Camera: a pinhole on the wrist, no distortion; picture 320 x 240 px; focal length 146.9 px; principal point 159.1 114.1 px. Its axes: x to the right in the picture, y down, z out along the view. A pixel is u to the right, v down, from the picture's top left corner.
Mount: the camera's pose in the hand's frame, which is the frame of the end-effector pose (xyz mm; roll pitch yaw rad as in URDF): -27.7 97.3 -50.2 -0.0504 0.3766 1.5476
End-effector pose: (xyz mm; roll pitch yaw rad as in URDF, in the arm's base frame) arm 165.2 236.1 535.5 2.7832 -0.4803 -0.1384
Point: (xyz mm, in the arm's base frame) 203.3 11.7 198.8
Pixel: 96.9 131.0
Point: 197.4 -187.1 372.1
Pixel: 184.7 97.4
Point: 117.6 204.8 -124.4
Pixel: 12.5 203.8
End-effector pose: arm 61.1 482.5 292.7 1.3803 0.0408 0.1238
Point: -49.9 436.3 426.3
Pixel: 133.1 231.3
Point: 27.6 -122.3 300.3
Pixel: 37.7 128.2
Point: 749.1 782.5 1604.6
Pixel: outside the picture
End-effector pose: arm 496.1 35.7 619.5 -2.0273 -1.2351 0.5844
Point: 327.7 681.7 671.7
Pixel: 43.1 67.0
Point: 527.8 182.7 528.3
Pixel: 78.4 125.0
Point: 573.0 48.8 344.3
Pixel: outside the picture
